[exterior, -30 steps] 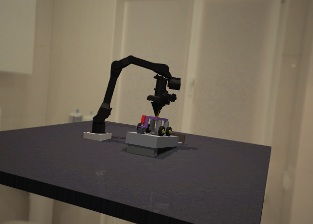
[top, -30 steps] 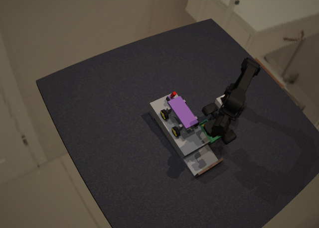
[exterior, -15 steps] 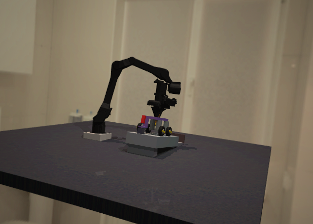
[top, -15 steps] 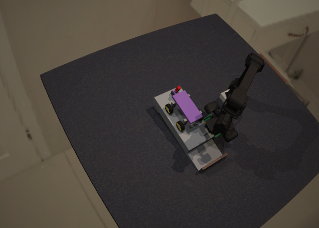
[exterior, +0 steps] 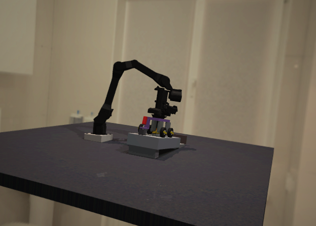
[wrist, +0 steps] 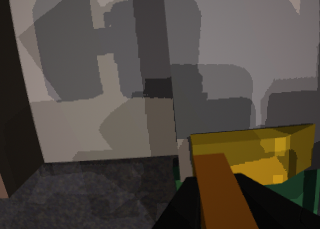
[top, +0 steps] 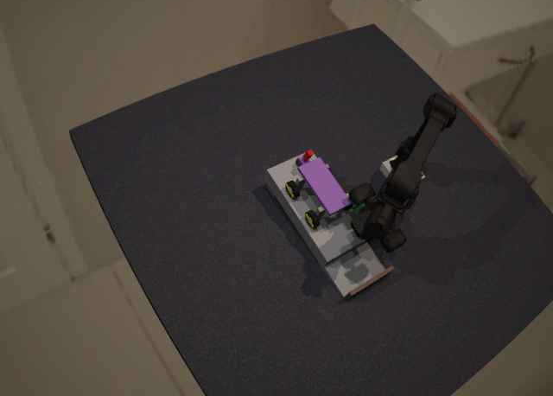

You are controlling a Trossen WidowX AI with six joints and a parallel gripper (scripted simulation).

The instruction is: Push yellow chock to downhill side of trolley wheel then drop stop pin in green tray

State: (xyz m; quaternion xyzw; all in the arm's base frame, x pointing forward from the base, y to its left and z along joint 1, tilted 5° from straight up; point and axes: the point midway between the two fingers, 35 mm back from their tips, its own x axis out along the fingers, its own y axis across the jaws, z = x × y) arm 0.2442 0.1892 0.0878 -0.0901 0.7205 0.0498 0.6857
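The red-headed stop pin lies 90 mm ahead of my gripper tip, 240 mm to the right of it and 40 mm above it. The rest, counted from my gripper tip: brown lip: 30 mm ahead, 120 mm to the left, 60 mm below; yellow chock: 20 mm to the right, 10 mm below; green tray: 60 mm behind, 60 mm to the right, 100 mm below.
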